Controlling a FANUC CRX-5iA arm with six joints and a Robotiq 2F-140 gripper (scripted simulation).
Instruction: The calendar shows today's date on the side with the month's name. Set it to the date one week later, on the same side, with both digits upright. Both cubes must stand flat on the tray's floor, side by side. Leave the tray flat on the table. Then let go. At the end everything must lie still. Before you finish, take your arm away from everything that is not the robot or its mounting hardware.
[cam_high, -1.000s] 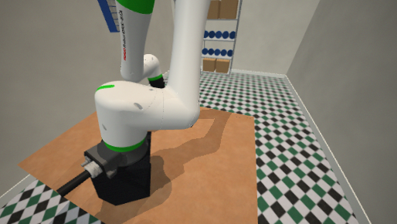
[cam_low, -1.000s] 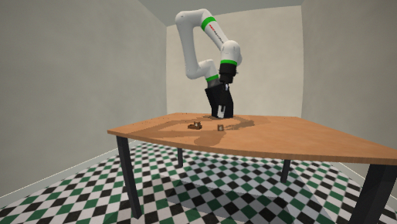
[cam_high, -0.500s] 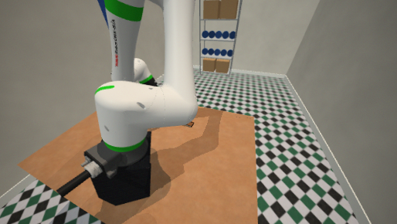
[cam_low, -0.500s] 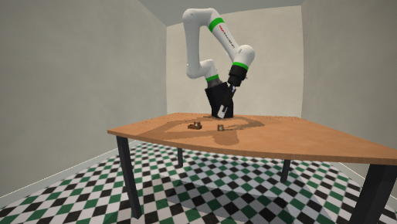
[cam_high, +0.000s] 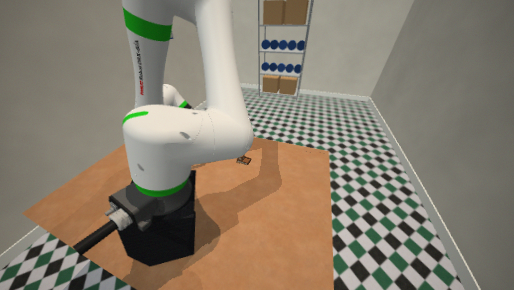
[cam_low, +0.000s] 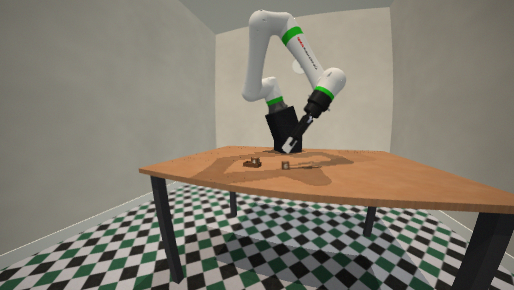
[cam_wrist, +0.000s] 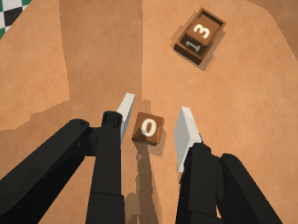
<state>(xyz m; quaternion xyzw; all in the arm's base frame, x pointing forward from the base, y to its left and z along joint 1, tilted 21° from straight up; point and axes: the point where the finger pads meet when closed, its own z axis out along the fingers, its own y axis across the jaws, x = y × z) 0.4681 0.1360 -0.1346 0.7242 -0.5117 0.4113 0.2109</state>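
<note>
My hand is 90 mm above the brown cube and 10 mm to the left of it. From my hand the other things lie so: brown calendar tray: 170 mm to the right, 100 mm below, 10 mm ahead.
</note>
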